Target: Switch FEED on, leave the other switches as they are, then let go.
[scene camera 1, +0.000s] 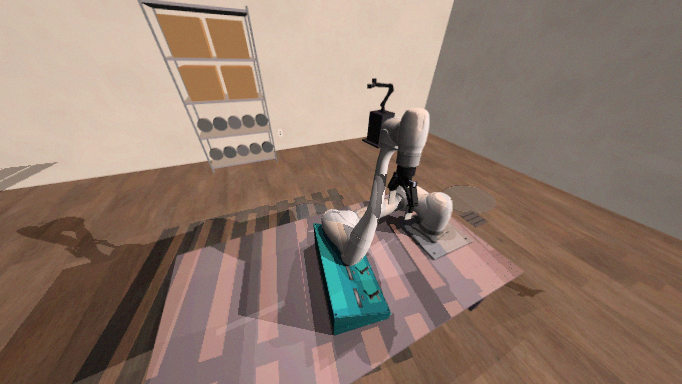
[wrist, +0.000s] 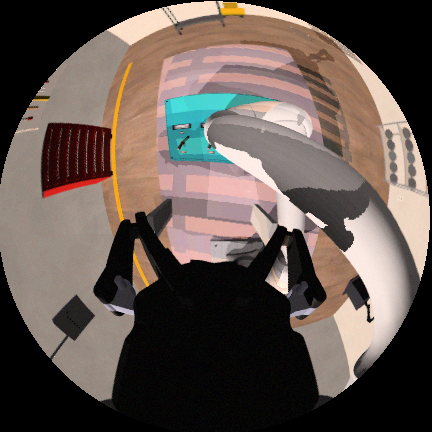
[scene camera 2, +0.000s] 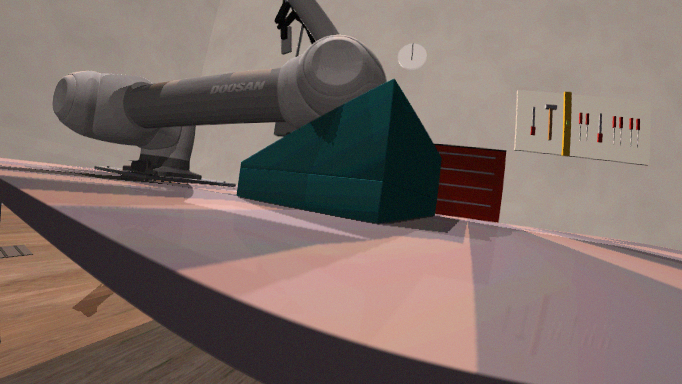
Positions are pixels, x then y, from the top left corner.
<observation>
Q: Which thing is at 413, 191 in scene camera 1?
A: My gripper.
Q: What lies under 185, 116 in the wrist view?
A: A teal sloped switch panel.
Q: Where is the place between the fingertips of my gripper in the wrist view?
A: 211, 209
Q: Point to a teal sloped switch panel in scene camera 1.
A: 348, 290
</observation>
